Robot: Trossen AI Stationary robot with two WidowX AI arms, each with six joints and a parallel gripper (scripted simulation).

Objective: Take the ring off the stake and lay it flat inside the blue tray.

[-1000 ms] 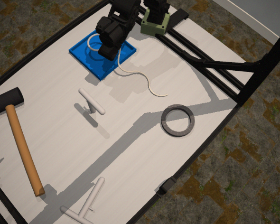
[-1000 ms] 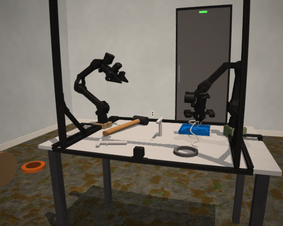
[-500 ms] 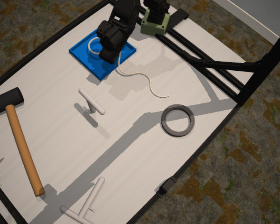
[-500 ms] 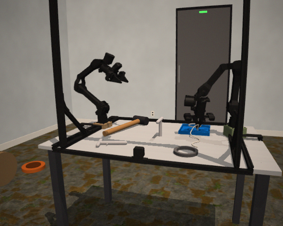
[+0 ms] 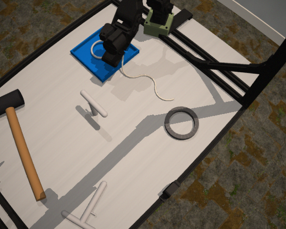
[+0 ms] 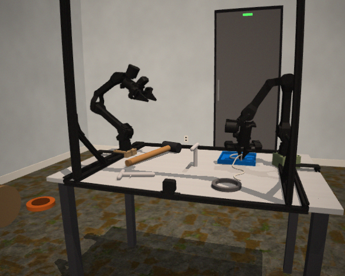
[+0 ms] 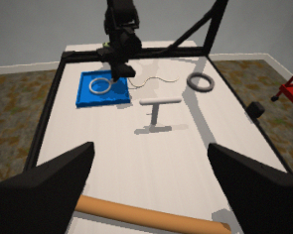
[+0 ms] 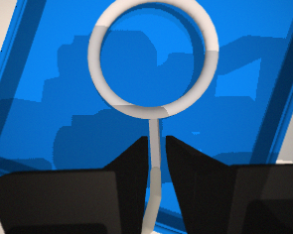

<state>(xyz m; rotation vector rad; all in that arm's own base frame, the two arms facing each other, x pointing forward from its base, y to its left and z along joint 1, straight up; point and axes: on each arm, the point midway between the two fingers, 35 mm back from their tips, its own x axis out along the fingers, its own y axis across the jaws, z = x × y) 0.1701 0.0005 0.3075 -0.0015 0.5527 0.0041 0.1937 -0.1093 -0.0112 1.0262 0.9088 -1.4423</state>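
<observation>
Now: the blue tray 5 cm ahead of my right hand, 2 cm to the left of it and 4 cm below it.
</observation>
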